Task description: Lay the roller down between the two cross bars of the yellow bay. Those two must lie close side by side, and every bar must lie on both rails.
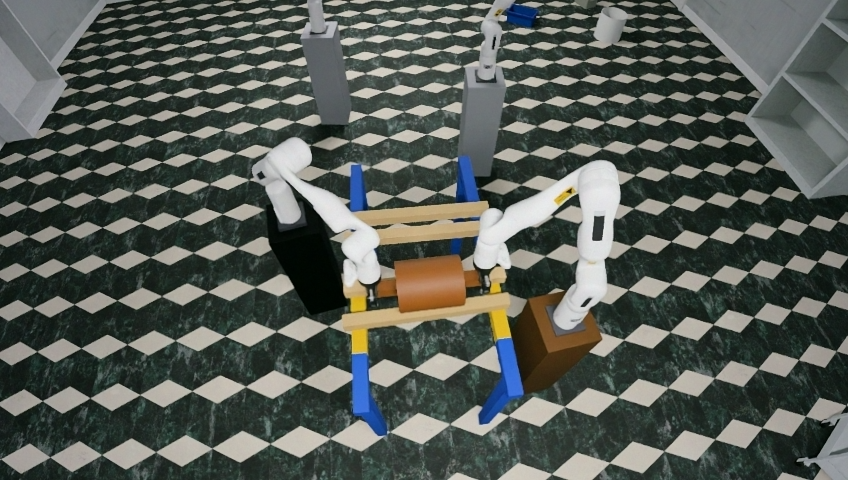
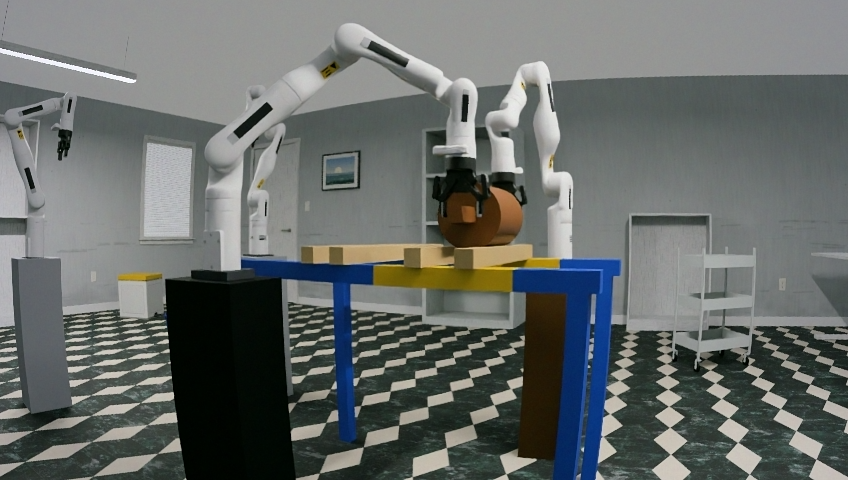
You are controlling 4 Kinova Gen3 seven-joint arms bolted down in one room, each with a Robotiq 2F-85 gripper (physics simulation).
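Note:
The brown roller point(image 1: 431, 282) point(image 2: 509, 217) lies level across the frame, low over the two yellow-bay bars; contact with them is unclear. The front bar point(image 1: 380, 318) point(image 2: 492, 256) and the second bar point(image 1: 355, 290) point(image 2: 421, 256) lie side by side with a small gap, reaching both rails. The roller hides much of the second bar. The black-pedestal arm's gripper point(image 1: 373, 295) point(image 2: 462, 209) straddles one square end stub. The brown-pedestal arm's gripper point(image 1: 484, 281) is at the other stub. Whether their fingers grip is unclear. A grey-pedestal arm's gripper point(image 2: 63, 153) hangs away at the left.
Two more bars point(image 1: 425, 212) point(image 1: 428, 230) lie across the blue part of the rails, behind the yellow bay. Two grey pedestals point(image 1: 327, 77) point(image 1: 483, 124) stand behind the frame. A white cart point(image 2: 714, 259) stands at the right, and a shelf unit point(image 2: 427, 267) stands behind.

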